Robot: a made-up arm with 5 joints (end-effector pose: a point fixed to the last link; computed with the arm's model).
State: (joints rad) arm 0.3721 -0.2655 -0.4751 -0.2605 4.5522
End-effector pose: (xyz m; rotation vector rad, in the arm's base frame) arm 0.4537 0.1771 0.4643 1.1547 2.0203 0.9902
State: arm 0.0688 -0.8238 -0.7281 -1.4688 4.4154
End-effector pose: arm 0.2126 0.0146 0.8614 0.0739 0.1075 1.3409
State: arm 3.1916 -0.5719 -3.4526 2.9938 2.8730
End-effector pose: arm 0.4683 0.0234 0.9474 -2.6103 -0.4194 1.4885
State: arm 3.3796 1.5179 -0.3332 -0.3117 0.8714
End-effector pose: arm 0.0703 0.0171 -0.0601 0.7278 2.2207 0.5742
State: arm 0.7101 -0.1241 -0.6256 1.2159 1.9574
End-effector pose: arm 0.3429 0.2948 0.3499 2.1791 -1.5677 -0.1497
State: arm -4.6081 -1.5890 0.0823 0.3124 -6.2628
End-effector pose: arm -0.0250 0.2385 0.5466 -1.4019 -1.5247 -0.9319
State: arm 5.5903 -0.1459 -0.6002 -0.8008 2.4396
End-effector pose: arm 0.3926 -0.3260 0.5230 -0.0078 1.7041 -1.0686
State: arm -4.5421 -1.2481 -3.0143 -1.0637 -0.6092
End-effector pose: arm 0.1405 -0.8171 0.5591 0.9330 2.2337 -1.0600
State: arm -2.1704 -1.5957 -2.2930 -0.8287 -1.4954
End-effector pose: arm 0.4799 0.7020 0.6470 -1.5009 0.5267 -0.4101
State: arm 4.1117 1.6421 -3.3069 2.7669 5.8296
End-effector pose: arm -0.4364 -0.6370 0.3408 -1.3423 1.5558 0.3225
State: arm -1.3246 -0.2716 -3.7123 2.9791 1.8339
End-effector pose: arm -0.0864 0.3438 0.9877 0.0216 2.5590 -1.3607
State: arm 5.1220 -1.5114 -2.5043 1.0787 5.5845
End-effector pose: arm -0.3340 0.7694 0.7902 0.2134 -0.0503 1.2770
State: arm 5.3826 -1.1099 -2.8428 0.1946 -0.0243
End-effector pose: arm -0.5086 0.6417 0.8798 -0.6870 0.3219 2.1325
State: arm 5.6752 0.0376 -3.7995 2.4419 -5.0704
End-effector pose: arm -0.1552 0.1080 1.1032 -1.3675 1.7605 -1.6516
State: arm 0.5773 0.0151 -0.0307 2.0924 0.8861
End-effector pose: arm 0.0660 0.0430 0.2324 1.1745 -0.1828 -1.5012
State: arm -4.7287 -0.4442 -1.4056 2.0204 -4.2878
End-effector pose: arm 0.0064 0.3940 0.8665 2.9021 -0.6503 0.0516
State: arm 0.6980 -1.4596 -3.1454 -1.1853 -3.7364
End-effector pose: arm -0.6264 -0.5255 0.3175 1.5956 -2.1147 0.0344
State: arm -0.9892 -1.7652 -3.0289 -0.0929 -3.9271
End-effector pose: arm -0.4980 0.7574 0.1442 -0.1965 -1.9227 -1.2574
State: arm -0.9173 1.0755 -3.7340 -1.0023 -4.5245
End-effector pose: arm 0.2240 -0.2925 1.0083 0.1502 -0.6334 -2.2373
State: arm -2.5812 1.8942 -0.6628 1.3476 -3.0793
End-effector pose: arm 0.1765 0.1108 -0.0233 -0.7162 -0.1821 -2.4345
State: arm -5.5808 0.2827 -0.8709 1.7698 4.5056
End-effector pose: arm 0.3558 0.3011 0.2623 -0.7214 -2.1005 1.2795
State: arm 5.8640 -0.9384 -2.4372 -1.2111 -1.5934
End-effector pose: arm -0.5110 0.2277 1.0285 -1.2590 -0.8377 0.9177
